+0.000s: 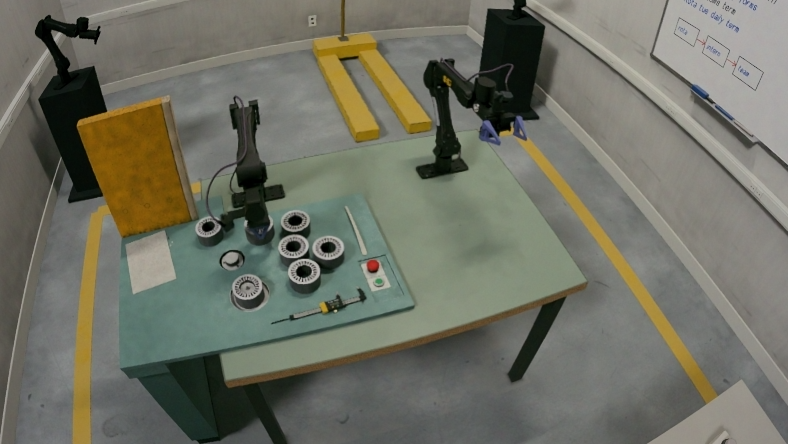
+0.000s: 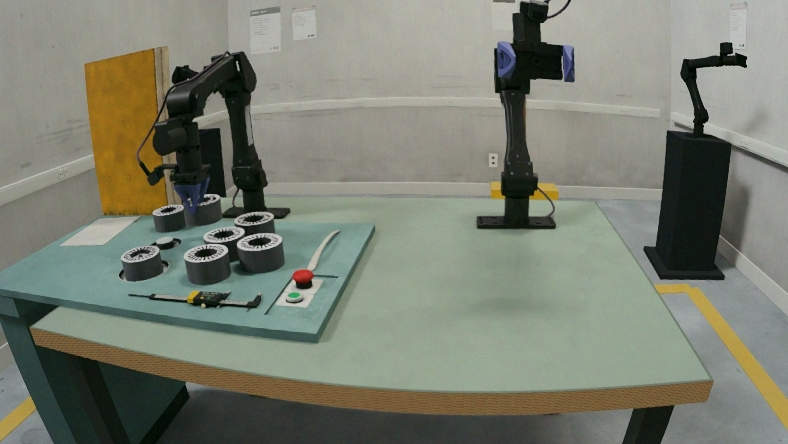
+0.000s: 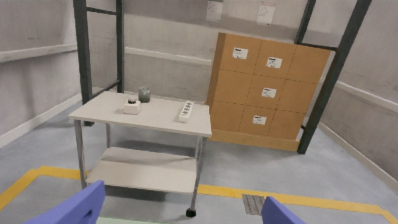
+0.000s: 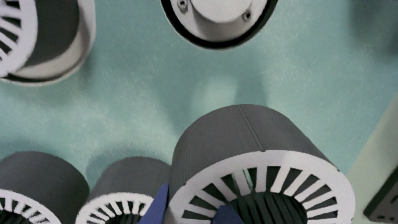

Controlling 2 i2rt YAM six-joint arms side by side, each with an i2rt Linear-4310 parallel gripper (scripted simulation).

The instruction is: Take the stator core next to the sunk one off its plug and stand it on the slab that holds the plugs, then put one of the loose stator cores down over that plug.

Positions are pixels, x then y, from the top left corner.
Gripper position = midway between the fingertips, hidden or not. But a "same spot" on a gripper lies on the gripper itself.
left gripper: image 1; image 2; image 3 186, 196; not seen in image 4 (out of frame)
paper sheet: image 1; image 2; not seen in image 3 (out of frame); not seen in image 4 (out of frame)
same spot on paper sheet: (image 1: 149, 259) = (image 2: 102, 229)
same spot on left gripper: (image 2: 506, 70) = (image 1: 489, 141)
